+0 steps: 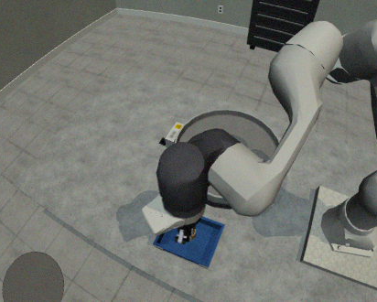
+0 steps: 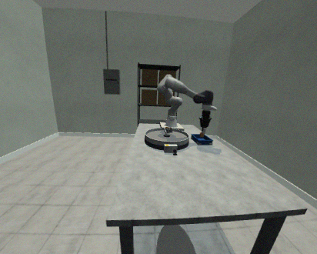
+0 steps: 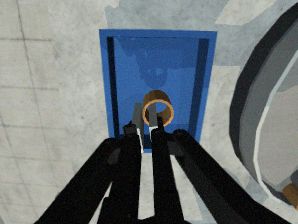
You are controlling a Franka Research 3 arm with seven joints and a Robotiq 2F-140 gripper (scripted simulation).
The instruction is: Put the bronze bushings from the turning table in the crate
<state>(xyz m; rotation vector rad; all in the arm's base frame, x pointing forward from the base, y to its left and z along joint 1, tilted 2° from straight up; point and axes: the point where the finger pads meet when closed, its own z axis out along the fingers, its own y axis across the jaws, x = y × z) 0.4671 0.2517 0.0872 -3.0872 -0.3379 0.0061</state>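
The blue crate is 10 mm to the right of my hand and 90 mm below it. Also, from my hand: round grey turning table: 10 mm ahead, 370 mm to the right, 60 mm below.
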